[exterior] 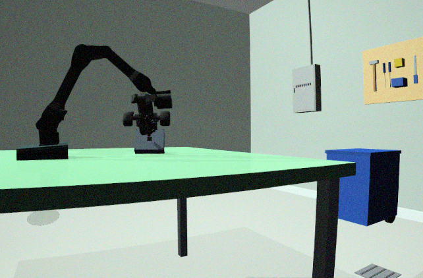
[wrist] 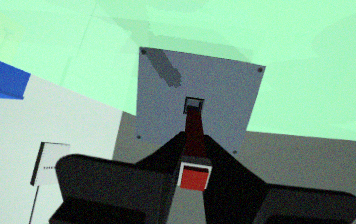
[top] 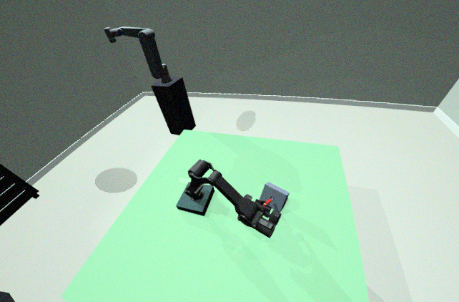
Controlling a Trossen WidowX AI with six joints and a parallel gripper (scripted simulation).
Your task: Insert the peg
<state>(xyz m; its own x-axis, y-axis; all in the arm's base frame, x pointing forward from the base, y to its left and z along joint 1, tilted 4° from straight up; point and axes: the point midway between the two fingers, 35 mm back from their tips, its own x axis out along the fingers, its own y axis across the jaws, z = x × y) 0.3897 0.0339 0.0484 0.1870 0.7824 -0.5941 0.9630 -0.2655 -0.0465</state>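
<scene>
Now: the panel 20 mm ahead of my gripper tip, 80 mm to the left of it and 50 mm below it. Also, from my gripper tip: red square peg (10 mm to the right, 10 mm above).
</scene>
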